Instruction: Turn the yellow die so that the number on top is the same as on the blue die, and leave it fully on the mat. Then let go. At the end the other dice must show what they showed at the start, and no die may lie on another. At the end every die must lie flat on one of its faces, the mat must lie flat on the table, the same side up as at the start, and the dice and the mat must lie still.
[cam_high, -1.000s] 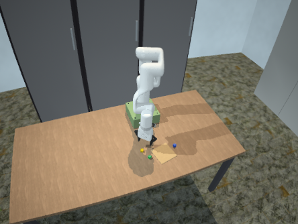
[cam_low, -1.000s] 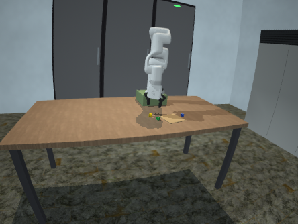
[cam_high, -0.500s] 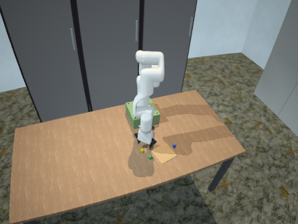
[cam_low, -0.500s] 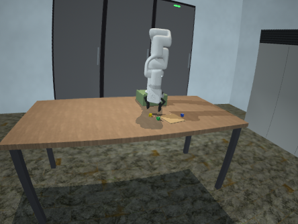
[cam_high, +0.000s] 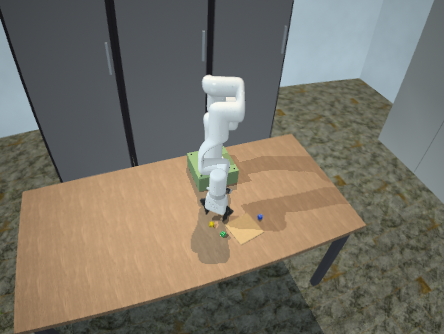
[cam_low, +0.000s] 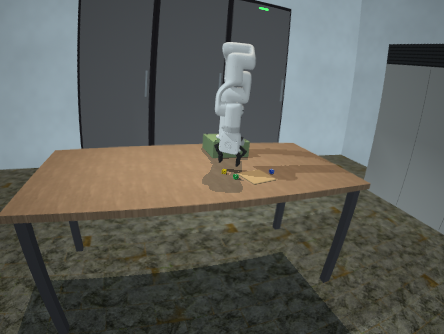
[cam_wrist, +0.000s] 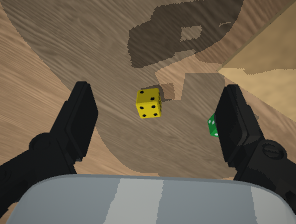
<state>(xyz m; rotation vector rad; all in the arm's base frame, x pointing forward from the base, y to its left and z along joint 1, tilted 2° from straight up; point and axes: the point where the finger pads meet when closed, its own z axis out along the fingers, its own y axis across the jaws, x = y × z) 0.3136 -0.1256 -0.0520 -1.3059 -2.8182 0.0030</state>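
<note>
My gripper is now 20 mm short of the yellow die, 30 mm to the left of it and 40 mm above it. From my hand the other things lie so: blue die (70 mm ahead, 210 mm to the left, 40 mm below); tan mat (100 mm ahead, 110 mm to the left, 50 mm below); green die (90 mm ahead, 40 mm below).
</note>
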